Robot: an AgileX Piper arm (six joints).
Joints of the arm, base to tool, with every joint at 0 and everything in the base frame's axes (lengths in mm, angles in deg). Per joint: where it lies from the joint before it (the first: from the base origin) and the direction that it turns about. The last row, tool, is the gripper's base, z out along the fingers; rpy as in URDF.
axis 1: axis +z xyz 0 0 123
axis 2: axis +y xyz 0 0 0
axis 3: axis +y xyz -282.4 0 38.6
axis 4: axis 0.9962 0 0.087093 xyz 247.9 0 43.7
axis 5: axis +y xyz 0 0 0
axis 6: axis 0.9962 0 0.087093 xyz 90.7 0 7.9
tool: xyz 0 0 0 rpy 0 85 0
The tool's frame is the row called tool.
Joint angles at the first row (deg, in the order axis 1, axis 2, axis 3, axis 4, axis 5, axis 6):
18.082 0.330 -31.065 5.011 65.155 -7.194
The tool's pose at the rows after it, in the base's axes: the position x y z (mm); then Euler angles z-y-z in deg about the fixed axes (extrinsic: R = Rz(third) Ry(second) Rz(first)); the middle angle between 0 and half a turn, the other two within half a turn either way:
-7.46, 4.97, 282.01, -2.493, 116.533, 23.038
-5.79, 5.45, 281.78, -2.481, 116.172, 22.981
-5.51, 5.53, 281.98, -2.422, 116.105, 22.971
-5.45, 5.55, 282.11, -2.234, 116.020, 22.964
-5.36, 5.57, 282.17, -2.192, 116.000, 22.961
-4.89, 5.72, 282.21, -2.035, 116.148, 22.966
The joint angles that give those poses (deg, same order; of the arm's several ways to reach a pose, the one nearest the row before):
18.081 0.486 -29.578 5.081 60.806 -7.195
18.083 0.673 -29.278 5.079 59.958 -7.194
18.083 0.743 -29.278 5.078 59.821 -7.135
18.079 0.745 -29.280 5.082 59.735 -6.948
18.083 0.767 -29.279 5.078 59.692 -6.902
18.084 0.939 -29.279 5.077 59.669 -6.760

